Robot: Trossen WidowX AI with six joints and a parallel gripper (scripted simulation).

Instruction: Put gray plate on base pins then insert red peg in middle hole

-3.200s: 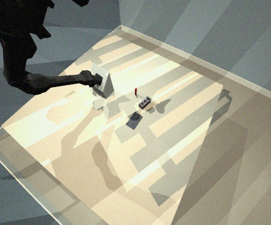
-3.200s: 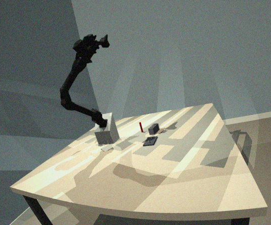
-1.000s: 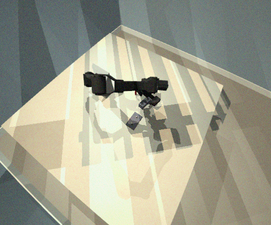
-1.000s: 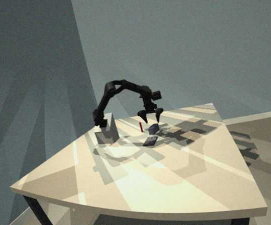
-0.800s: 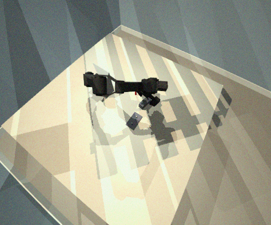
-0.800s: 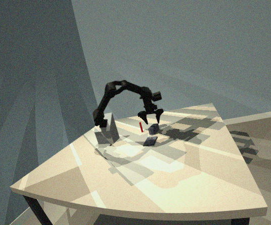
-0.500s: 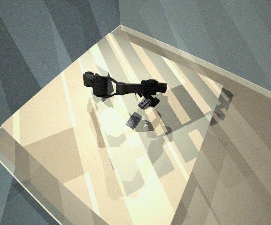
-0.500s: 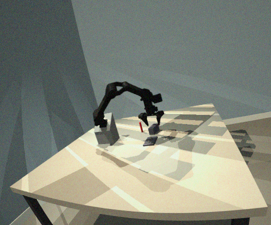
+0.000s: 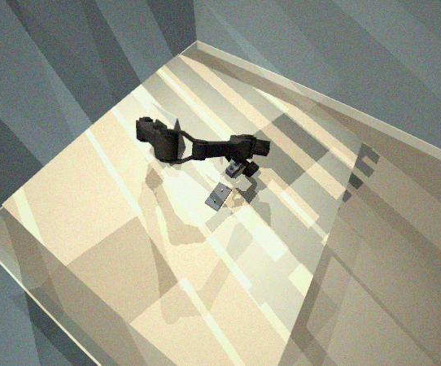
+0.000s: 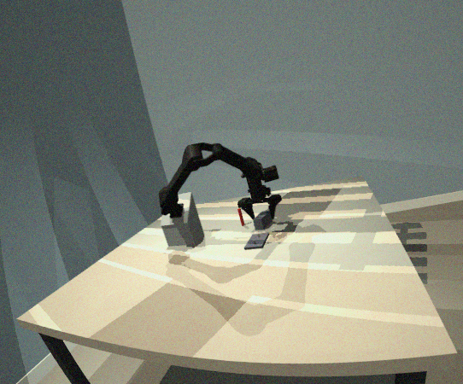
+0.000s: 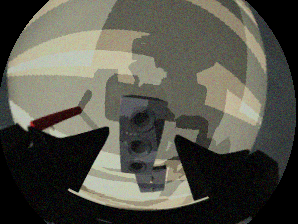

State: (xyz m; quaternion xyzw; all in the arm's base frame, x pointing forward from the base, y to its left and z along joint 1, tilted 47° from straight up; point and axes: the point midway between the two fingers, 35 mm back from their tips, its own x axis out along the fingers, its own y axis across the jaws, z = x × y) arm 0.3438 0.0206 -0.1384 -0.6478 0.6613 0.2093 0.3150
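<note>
My gripper tip is 10 mm below the gray plate. The rest, counted from my gripper tip: dark base: 20 mm ahead, 160 mm to the right, 20 mm below; then red peg: 110 mm behind, 30 mm to the left, 10 mm above.
</note>
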